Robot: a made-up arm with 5 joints.
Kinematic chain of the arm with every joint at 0, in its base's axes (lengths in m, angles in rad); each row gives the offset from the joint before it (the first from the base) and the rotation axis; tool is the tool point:
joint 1: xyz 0 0 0.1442 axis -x
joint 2: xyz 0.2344 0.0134 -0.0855 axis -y
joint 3: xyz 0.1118 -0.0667 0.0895 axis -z
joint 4: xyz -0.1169 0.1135 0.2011 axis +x
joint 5: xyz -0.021 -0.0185 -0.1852 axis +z
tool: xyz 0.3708 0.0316 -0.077
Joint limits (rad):
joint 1: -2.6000..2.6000
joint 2: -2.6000..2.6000
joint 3: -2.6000..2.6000
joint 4: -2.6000..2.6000
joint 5: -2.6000..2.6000
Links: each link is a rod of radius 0.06 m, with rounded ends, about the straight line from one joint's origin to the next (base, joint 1, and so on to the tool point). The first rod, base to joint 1, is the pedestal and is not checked.
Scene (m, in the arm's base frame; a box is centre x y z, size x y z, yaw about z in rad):
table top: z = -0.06
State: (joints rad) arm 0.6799 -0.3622 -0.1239 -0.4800 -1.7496
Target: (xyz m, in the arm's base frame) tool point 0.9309 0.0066 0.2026
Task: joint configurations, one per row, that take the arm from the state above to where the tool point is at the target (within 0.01 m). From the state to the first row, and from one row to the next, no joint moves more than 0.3 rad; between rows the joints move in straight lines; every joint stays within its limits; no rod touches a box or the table.
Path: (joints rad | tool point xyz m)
1: 0.7135 -0.5123 -0.1973 -0.7665 -1.6073 | 0.4716 -0.1808 0.5762
2: 0.7470 -0.6623 -0.2707 -1.0529 -1.4651 | 0.6396 -0.1143 0.5573
3: 0.7806 -0.8124 -0.3441 -1.3394 -1.3228 | 0.7822 -0.0559 0.4744
4: 0.8142 -0.9625 -0.4175 -1.6259 -1.1806 | 0.8817 -0.0146 0.3479
5: 0.8477 -1.1126 -0.4909 -1.9124 -1.0383 | 0.9309 0.0066 0.2026

